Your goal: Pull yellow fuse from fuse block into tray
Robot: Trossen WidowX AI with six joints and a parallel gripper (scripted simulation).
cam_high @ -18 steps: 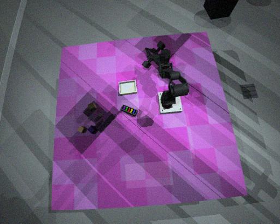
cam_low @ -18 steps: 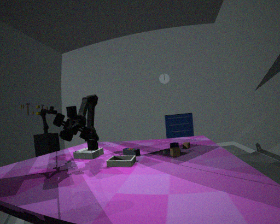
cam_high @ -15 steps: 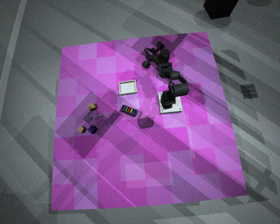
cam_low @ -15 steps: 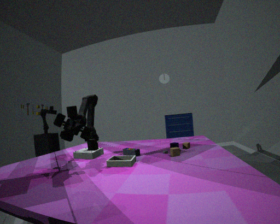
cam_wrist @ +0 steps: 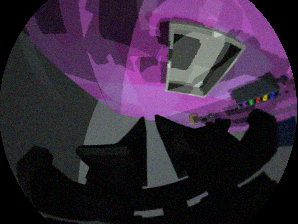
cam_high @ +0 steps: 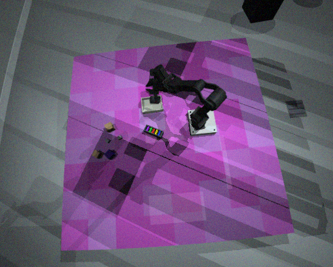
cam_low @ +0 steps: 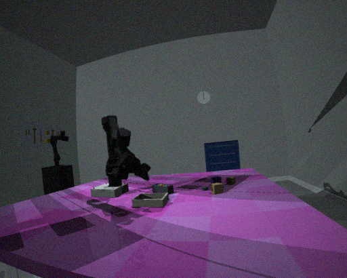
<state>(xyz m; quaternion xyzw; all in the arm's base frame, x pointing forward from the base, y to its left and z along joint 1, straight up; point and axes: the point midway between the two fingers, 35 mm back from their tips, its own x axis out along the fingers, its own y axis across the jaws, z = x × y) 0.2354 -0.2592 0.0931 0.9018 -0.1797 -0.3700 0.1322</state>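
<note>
My gripper tip is now 260 mm to the right of the yellow fuse and 90 mm above it. Also, from my gripper tip: white tray 110 mm below, 70 mm to the left, 10 mm behind.
</note>
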